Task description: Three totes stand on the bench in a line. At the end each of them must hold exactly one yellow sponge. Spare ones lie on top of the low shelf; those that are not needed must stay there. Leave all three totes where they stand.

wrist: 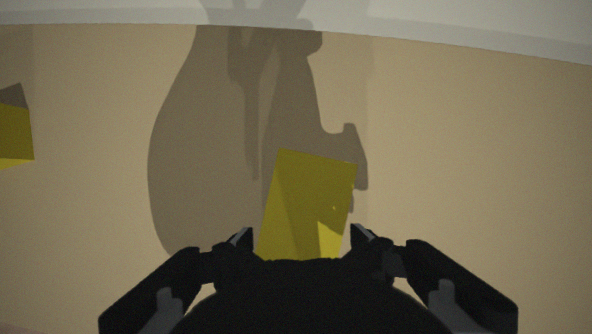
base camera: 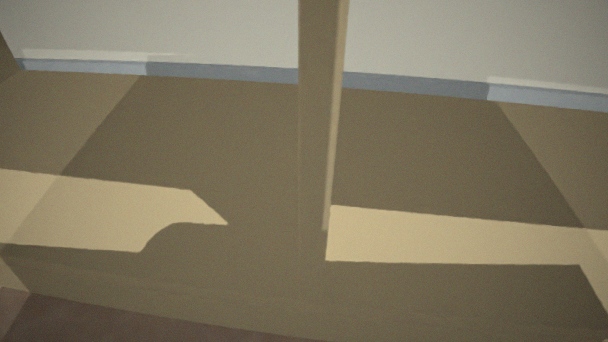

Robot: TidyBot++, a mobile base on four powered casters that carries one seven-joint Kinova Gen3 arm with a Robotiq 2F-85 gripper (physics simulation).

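Frame: origin at the arm's base, x ahead, y left, z up, level; millimetres.
Seen in the pictures: gripper, fingertip midpoint: (wrist: 301,236).
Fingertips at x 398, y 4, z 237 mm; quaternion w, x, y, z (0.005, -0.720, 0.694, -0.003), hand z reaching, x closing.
Note:
A point is followed by its place in that frame.
A yellow sponge (wrist: 307,200) @(y 0, x 433, z 258 mm) lies on the tan top of the low shelf (wrist: 450,175) @(y -151, x 450, z 213 mm) in the wrist view, turned slightly. My gripper (wrist: 301,236) @(y 4, x 398, z 237 mm) is open, with one fingertip on either side of the sponge's near part in the picture; the gap in height between them cannot be told. The gripper's body hides the sponge's near end. A second yellow sponge (wrist: 15,132) @(y 322, x 499, z 226 mm) shows in part at the left edge of the wrist view. The three totes do not show in either view.
A pale wall (wrist: 475,25) @(y -206, x 629, z 200 mm) (base camera: 200,30) @(y 185, x 659, z -249 mm) stands behind the shelf top. In the base camera view an upright tan panel (base camera: 320,125) @(y -6, x 239, z -142 mm) stands in the middle, with a blue-grey baseboard (base camera: 220,71) @(y 157, x 644, z -315 mm) behind it. Shadows of the arm fall across the shelf top.

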